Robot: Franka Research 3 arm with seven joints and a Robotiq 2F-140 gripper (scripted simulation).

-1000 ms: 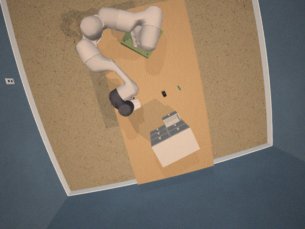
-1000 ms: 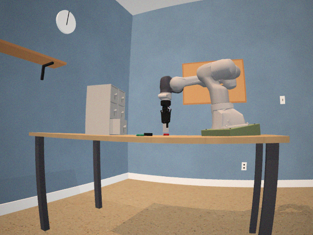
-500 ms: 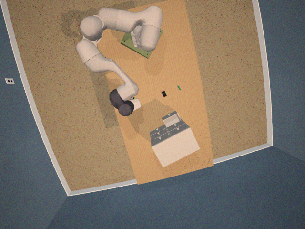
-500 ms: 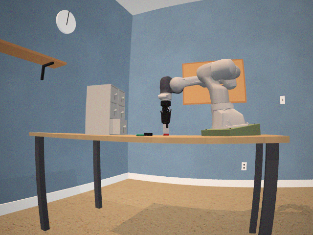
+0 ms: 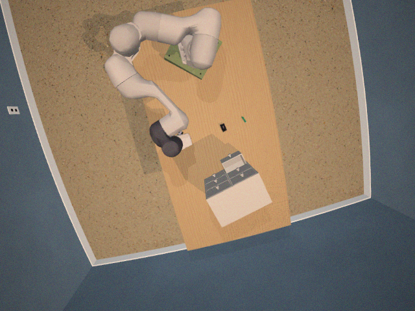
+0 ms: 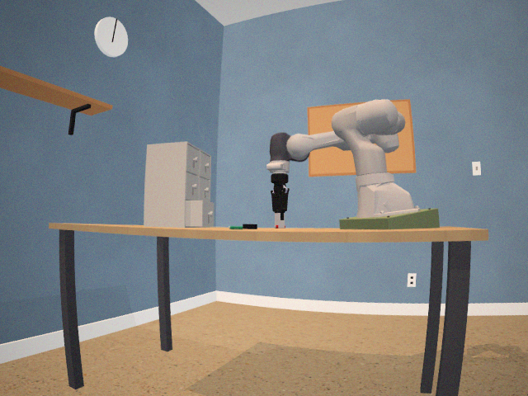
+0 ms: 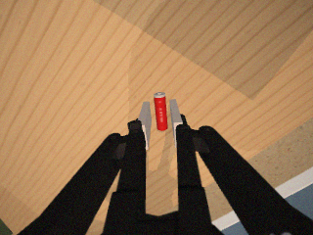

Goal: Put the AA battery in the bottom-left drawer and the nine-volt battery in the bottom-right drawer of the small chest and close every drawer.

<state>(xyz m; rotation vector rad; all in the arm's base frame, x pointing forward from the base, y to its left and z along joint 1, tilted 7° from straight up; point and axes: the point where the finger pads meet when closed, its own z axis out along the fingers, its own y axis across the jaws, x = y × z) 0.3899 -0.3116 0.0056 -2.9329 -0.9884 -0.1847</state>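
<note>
The red AA battery is 30 mm below my hand. The rest, counted from my hand: green AA battery: 70 mm ahead, 420 mm to the left, 30 mm below; then black nine-volt battery: 70 mm ahead, 280 mm to the left, 30 mm below.
</note>
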